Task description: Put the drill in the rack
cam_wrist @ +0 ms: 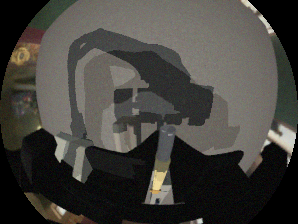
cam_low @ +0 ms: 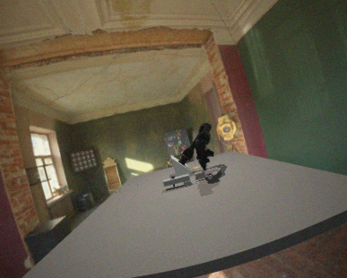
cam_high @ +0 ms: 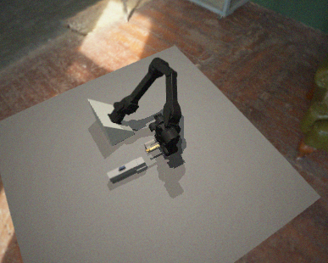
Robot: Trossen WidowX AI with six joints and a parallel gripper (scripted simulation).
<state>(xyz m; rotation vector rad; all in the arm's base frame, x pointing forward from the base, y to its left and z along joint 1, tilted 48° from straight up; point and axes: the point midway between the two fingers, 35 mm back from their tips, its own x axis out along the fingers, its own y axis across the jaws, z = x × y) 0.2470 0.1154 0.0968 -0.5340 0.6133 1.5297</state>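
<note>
The drill lies 4 cm to the right of my gripper tip and 3 cm above it. Round my gripper tip: light grey fixture block (1 cm ahead, 20 cm to the right, 2 cm below); then blue key (1 cm ahead, 23 cm to the right, 1 cm below).
</note>
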